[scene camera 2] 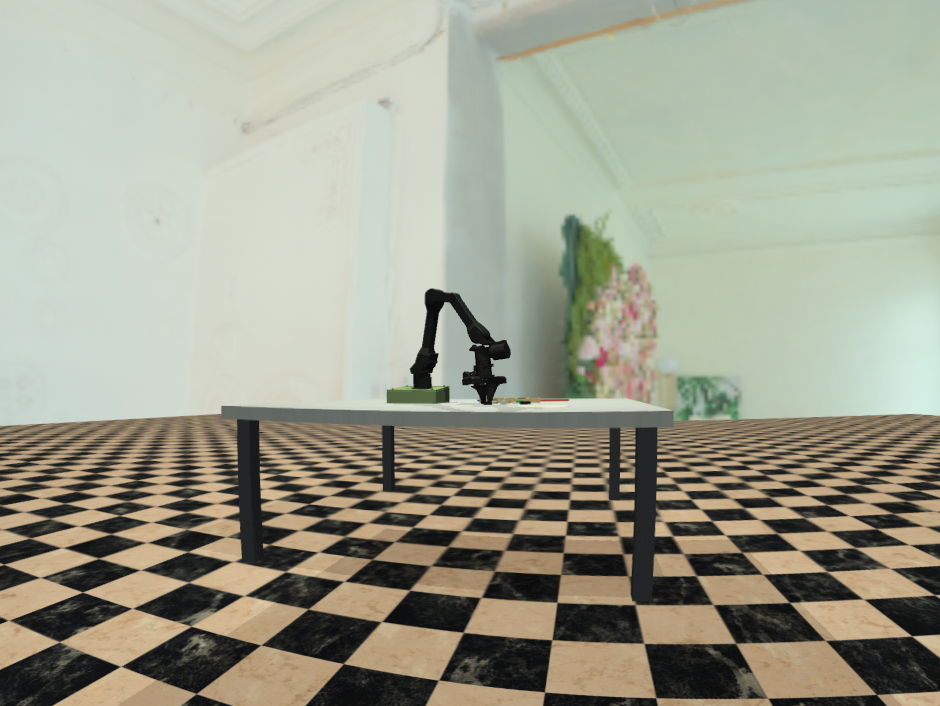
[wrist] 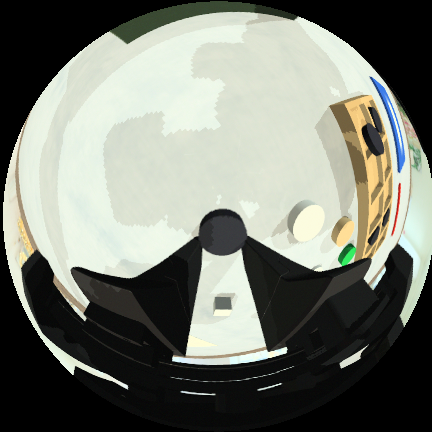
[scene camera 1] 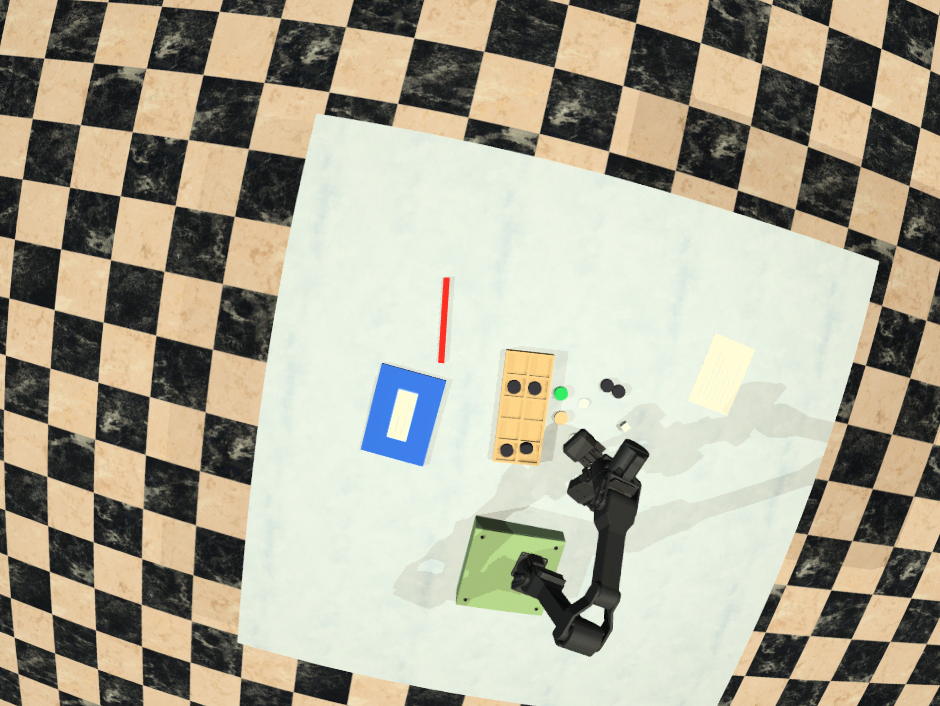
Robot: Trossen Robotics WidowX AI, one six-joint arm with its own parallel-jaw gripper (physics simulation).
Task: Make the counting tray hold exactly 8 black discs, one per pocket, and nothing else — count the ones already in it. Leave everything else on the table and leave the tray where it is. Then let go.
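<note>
The tan counting tray [scene camera 1: 533,410] [wrist: 362,210] has two columns of pockets. Two black discs [scene camera 1: 514,386] [scene camera 1: 534,388] sit in its second row from the top in scene camera 1, two more [scene camera 1: 506,449] [scene camera 1: 526,448] in the bottom row. The other pockets look empty. Two loose black discs [scene camera 1: 607,385] [scene camera 1: 618,391] lie close together right of the tray. My gripper [scene camera 2: 487,402] [wrist: 221,241] is shut on another black disc [wrist: 222,231], low at the table top, right of the tray's bottom end. Whether that disc touches the table is unclear. The arm hides the fingertips in scene camera 1.
A green disc [scene camera 1: 560,392] [wrist: 347,255], tan disc [scene camera 1: 560,417] [wrist: 343,231] and white disc [scene camera 1: 583,402] lie beside the tray. A cream disc [wrist: 306,220] lies near the gripper, a small white block [scene camera 1: 624,426] [wrist: 222,306] beyond it. Blue panel [scene camera 1: 373,433], red stick [scene camera 1: 443,319], and paper [scene camera 1: 721,372] lie farther out.
</note>
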